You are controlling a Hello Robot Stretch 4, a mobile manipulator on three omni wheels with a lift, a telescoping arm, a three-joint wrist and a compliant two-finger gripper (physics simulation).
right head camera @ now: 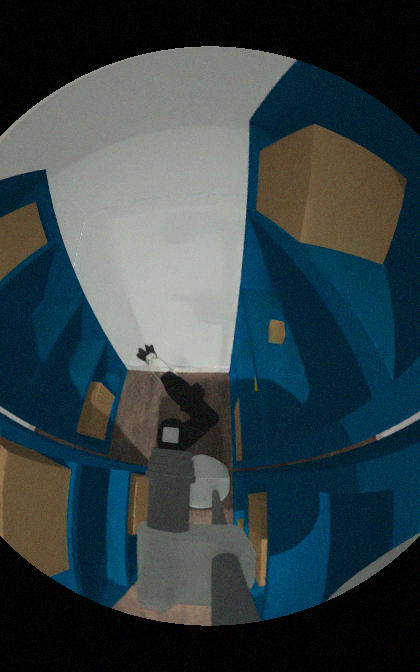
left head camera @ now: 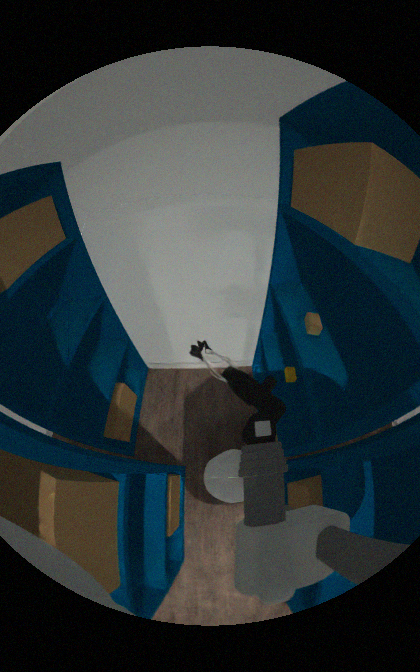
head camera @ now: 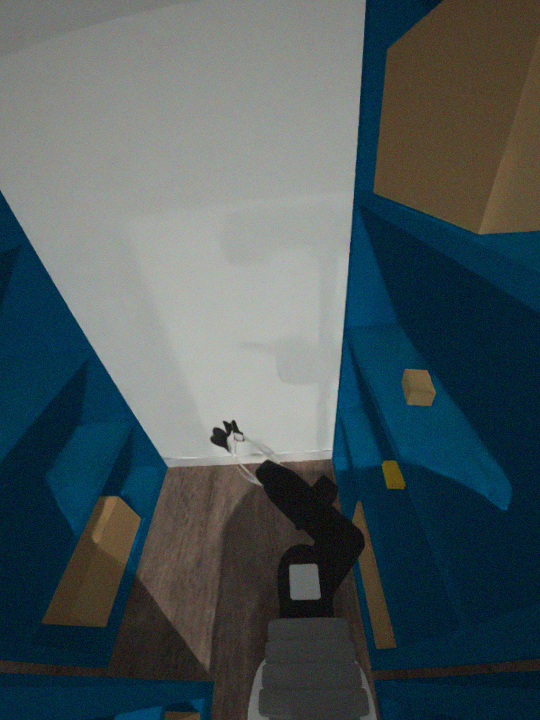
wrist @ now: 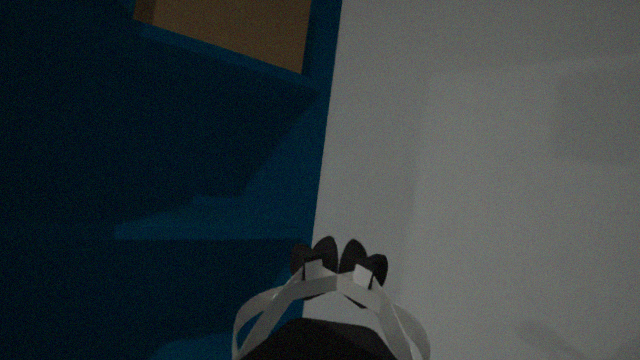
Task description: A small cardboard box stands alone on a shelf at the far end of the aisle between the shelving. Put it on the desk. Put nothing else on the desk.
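Places are measured from the robot's base along level axes (x ahead, y left, z up), in millimetres.
Where they show: gripper, fingertip midpoint: (head camera: 218, 426) (wrist: 339, 258).
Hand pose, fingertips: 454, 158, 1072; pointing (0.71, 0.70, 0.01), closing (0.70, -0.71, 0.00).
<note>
Things, the pixels of their top centre, and the offset from my fingertips, as dx, dy, dz. "*": a spot on its surface instead. Level surfaces: height alone.
- small cardboard box at its top centre: (head camera: 419, 380) +157, -506, -58
- blue shelf at its surface level: dz -108
- yellow item at its top centre: (head camera: 394, 471) +150, -530, -521
- large cardboard box at a spot on its surface: (head camera: 453, 116) * +129, -416, +479
- aisle floor at its surface level: dz -1099
A small cardboard box (head camera: 418, 387) (left head camera: 313, 324) (right head camera: 276, 331) stands alone on a blue shelf (head camera: 377, 348) of the right-hand shelving. My gripper (head camera: 227, 433) (left head camera: 200, 348) (right head camera: 147, 353) (wrist: 339, 258) is shut, its fingertips together with nothing between them. It points forward and to the left over the aisle, in front of the white end wall, well to the left of the small box and apart from it. In the wrist view it is in front of the edge between the left-hand shelving and the wall. The desk does not show in these views.
A yellow item (head camera: 393, 475) (left head camera: 290, 374) is on a lower level at the right. A large cardboard box (head camera: 453, 116) (left head camera: 332, 192) (right head camera: 340, 195) is high on the right. Another box (head camera: 95, 564) (left head camera: 120, 412) is low on the left. Blue shelving stands close on both sides of the aisle floor (head camera: 186, 523).
</note>
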